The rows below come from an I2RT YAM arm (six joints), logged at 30 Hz.
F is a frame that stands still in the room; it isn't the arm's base.
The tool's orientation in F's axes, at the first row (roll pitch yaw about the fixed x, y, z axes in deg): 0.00, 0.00, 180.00
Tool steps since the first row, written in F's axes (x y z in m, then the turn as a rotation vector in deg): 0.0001, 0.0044, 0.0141, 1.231, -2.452, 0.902; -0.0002, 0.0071, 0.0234, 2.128, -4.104, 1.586; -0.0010, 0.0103, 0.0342, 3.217, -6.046, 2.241; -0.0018, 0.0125, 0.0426, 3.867, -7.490, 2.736; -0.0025, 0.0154, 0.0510, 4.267, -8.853, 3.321; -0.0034, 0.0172, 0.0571, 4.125, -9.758, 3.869; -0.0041, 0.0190, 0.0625, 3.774, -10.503, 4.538; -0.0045, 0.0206, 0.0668, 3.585, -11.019, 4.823; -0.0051, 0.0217, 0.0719, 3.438, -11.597, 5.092; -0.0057, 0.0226, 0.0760, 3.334, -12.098, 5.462; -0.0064, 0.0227, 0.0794, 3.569, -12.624, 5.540; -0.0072, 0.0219, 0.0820, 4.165, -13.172, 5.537
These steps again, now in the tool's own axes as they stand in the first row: -0.0001, -0.0044, 0.0141, -1.231, 2.452, 0.902; 0.0002, -0.0071, 0.0234, -2.128, 4.104, 1.586; 0.0010, -0.0103, 0.0342, -3.217, 6.046, 2.241; 0.0018, -0.0125, 0.0426, -3.867, 7.490, 2.736; 0.0025, -0.0154, 0.0510, -4.267, 8.853, 3.321; 0.0034, -0.0172, 0.0571, -4.125, 9.758, 3.869; 0.0041, -0.0190, 0.0625, -3.774, 10.503, 4.538; 0.0045, -0.0206, 0.0668, -3.585, 11.019, 4.823; 0.0051, -0.0217, 0.0719, -3.438, 11.597, 5.092; 0.0057, -0.0226, 0.0760, -3.334, 12.098, 5.462; 0.0064, -0.0227, 0.0794, -3.569, 12.624, 5.540; 0.0072, -0.0219, 0.0820, -4.165, 13.172, 5.537
